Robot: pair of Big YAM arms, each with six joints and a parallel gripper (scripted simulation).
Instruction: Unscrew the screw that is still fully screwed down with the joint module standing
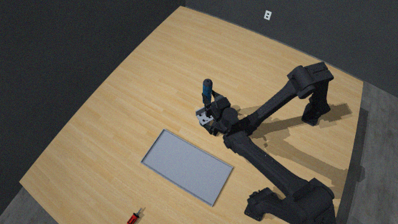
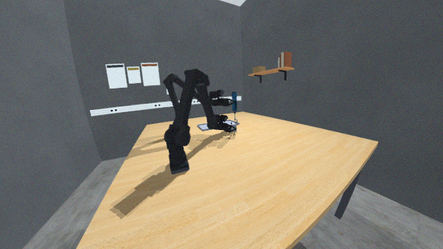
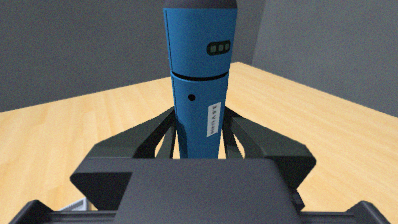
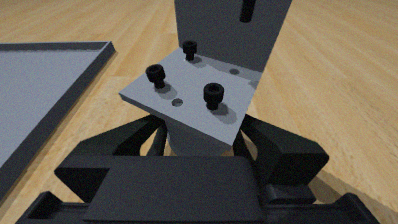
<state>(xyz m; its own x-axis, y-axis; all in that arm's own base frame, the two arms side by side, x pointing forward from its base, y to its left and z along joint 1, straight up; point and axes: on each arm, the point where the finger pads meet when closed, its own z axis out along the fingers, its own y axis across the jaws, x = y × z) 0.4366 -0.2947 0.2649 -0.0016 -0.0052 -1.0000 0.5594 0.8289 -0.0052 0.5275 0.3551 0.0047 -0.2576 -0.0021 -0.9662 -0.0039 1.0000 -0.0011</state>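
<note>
Right now the joint module is 1 cm above my right hand. Round my right hand: grey bracket: 5 cm above; grey tray: 8 cm behind, 25 cm to the left, 2 cm below.
</note>
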